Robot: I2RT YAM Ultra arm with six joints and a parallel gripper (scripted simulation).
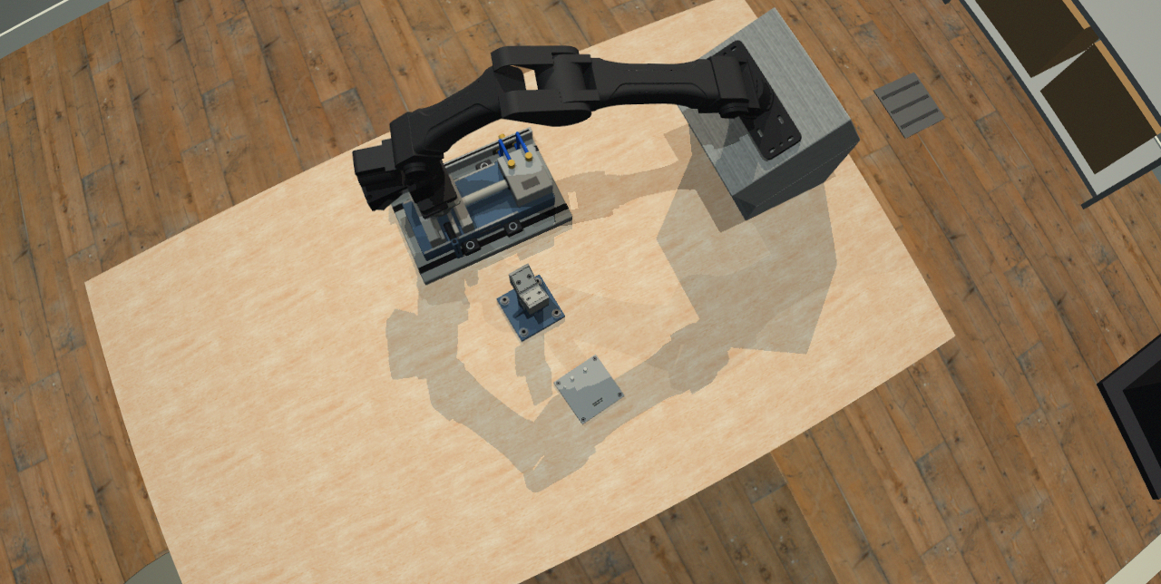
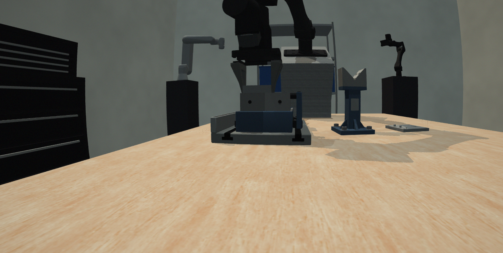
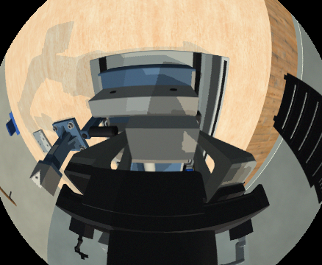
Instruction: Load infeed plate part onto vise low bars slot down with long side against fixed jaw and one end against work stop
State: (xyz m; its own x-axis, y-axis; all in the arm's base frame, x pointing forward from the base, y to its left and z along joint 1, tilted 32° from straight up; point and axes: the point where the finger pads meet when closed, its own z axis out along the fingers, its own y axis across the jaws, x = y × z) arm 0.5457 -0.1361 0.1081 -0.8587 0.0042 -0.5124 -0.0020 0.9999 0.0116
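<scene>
My hand is 10 mm above the part. From my hand the other things lie so: work stop rod: 70 mm to the left, 10 mm below; then fixed jaw: 30 mm ahead, 20 mm to the left, 20 mm below; then vise: 70 mm behind, 20 mm to the left, 60 mm below.
</scene>
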